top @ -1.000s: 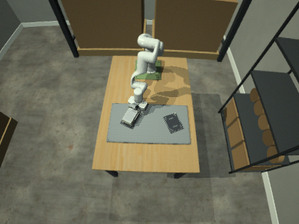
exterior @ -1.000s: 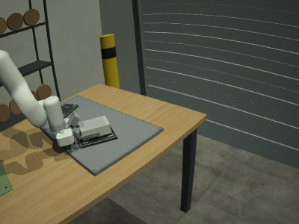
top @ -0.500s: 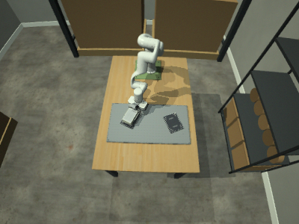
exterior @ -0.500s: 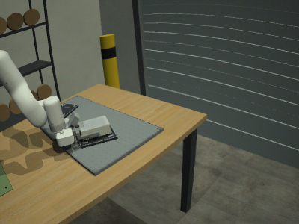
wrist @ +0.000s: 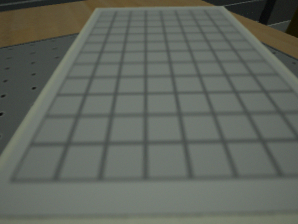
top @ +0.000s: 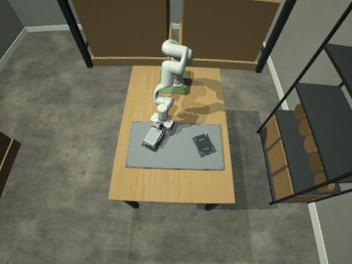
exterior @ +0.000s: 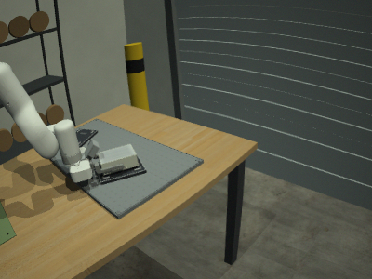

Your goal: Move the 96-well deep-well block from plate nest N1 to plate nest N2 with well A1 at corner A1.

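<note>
Right now my hand is 10 mm short of the white 96-well deep-well block.
</note>
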